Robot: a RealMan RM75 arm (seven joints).
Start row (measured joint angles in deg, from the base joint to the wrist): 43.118 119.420 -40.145 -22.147 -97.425 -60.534 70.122
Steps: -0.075 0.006 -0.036 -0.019 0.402 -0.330 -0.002; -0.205 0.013 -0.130 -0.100 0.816 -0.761 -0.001; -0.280 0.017 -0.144 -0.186 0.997 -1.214 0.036; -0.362 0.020 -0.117 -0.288 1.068 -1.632 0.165; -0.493 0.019 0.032 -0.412 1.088 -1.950 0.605; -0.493 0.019 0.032 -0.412 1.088 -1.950 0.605; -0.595 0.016 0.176 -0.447 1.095 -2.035 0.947; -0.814 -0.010 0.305 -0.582 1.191 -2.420 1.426; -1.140 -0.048 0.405 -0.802 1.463 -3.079 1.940; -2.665 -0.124 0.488 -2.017 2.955 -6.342 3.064; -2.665 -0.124 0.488 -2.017 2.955 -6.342 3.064
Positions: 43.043 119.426 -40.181 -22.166 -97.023 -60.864 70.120; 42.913 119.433 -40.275 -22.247 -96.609 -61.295 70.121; 42.838 119.437 -40.289 -22.333 -96.428 -61.748 70.158; 42.756 119.440 -40.262 -22.435 -96.357 -62.166 70.287; 42.625 119.439 -40.113 -22.559 -96.337 -62.484 70.727; 42.625 119.439 -40.113 -22.559 -96.337 -62.484 70.727; 42.523 119.436 -39.969 -22.594 -96.330 -62.569 71.069; 42.304 119.410 -39.840 -22.729 -96.234 -62.954 71.548; 41.978 119.372 -39.740 -22.949 -95.962 -63.613 72.062; 40.453 119.296 -39.657 -24.164 -94.470 -66.876 73.186; 40.453 119.296 -39.657 -24.164 -94.470 -66.876 73.186
